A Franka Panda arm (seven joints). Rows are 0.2 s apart.
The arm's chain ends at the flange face. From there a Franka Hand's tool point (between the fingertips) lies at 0.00 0.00 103.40 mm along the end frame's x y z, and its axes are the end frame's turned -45 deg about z.
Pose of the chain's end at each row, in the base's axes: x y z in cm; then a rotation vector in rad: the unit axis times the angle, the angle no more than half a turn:
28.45 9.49 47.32 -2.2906 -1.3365 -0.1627
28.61 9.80 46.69 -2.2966 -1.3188 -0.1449
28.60 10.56 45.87 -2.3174 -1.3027 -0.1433
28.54 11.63 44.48 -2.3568 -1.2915 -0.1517
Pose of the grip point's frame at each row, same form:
27.06 14.24 38.24 -1.6400 -2.1576 -0.4104
27.11 14.54 37.62 -1.6505 -2.1406 -0.3953
27.18 15.22 36.75 -1.6759 -2.1329 -0.3891
27.35 16.10 35.23 -1.7178 -2.1382 -0.3836

